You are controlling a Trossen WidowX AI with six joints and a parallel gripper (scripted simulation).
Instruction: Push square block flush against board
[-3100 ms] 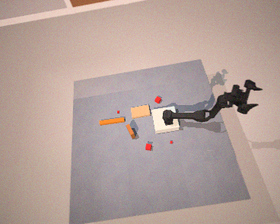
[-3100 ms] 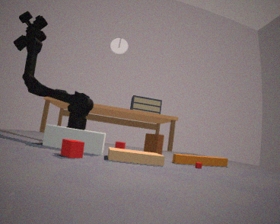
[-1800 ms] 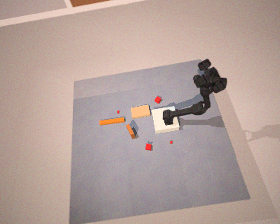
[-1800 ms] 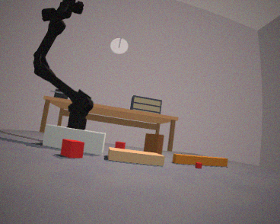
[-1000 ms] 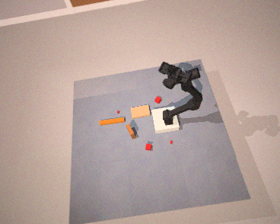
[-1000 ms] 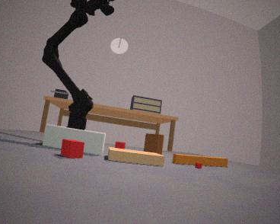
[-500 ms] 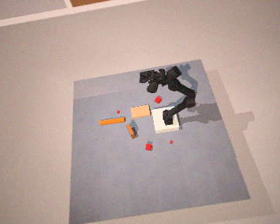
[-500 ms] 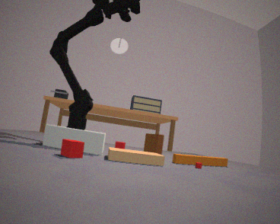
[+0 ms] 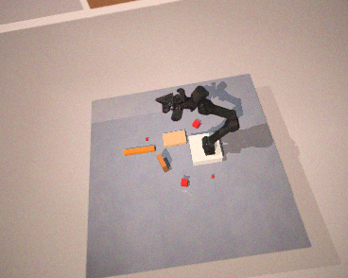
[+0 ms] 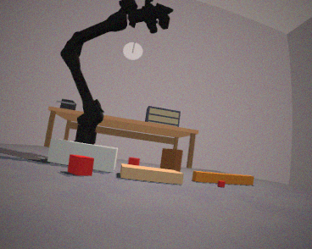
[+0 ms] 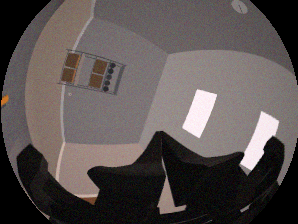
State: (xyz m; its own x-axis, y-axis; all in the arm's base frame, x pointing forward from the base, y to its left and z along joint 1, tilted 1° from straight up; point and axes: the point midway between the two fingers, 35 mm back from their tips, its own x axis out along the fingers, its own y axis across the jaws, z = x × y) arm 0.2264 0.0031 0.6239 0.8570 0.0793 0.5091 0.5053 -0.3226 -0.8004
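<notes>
Right now the square brown block is 67 cm below my gripper tip, 7 cm ahead of it and 2 cm to the left of it. Round my gripper tip: tan board: 70 cm below, 17 cm to the right, 3 cm behind; orange board: 70 cm below, 23 cm ahead, 12 cm to the right.
</notes>
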